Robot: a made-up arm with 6 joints. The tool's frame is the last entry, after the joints.
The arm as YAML. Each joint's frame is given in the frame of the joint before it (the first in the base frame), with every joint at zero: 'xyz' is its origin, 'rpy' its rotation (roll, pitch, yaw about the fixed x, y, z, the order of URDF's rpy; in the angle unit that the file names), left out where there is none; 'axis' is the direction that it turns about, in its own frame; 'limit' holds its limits. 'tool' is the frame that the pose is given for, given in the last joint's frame.
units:
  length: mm
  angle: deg
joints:
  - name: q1
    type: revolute
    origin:
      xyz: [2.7, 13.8, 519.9]
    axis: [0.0, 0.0, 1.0]
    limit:
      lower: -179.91
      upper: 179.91
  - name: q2
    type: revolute
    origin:
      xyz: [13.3, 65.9, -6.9]
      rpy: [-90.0, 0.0, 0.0]
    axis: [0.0, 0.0, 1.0]
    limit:
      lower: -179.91
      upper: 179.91
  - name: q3
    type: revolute
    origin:
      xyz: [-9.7, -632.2, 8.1]
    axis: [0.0, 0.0, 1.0]
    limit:
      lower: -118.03
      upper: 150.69
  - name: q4
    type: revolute
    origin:
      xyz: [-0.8, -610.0, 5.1]
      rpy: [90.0, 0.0, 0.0]
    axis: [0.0, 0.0, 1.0]
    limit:
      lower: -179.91
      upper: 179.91
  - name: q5
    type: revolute
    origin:
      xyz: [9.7, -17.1, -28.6]
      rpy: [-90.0, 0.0, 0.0]
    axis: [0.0, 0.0, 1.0]
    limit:
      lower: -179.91
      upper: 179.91
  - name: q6
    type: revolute
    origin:
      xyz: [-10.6, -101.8, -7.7]
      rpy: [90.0, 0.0, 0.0]
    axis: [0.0, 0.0, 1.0]
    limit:
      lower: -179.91
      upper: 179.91
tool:
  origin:
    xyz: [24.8, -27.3, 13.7]
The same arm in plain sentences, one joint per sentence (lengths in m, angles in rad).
The arm has six revolute joints in a row. What follows holds with every joint at zero, and every direction is one of the base frame's. Joint 1 lies 0.0027 m along +x and 0.0138 m along +y and 0.5199 m along +z from the base frame's origin and rotates about +z, from -3.14 to 3.14 rad. Joint 2 lies 0.0133 m along +x and 0.0659 m along +y and 0.0069 m along -z from joint 1 and rotates about +y, from -3.14 to 3.14 rad. Joint 3 lies 0.0097 m along -x and 0.0081 m along +y and 0.6322 m along +z from joint 2 and rotates about +y, from -2.06 to 2.63 rad. Joint 4 lies 0.0008 m along -x and 0.0051 m along +y and 0.61 m along +z from joint 3 and rotates about +z, from -3.14 to 3.14 rad. Joint 5 lies 0.0097 m along +x and 0.0171 m along -y and 0.0286 m along -z from joint 4 and rotates about +y, from -3.14 to 3.14 rad. Joint 6 lies 0.0106 m along -x and 0.0077 m along -y and 0.1018 m along +z from joint 5 and rotates about +z, from -3.14 to 3.14 rad. The tool frame, which is the frame that the pose is given for, lies 0.0248 m along +x and 0.0273 m along -y and 0.0137 m along +z from joint 6; its axes are parallel to the base frame's.
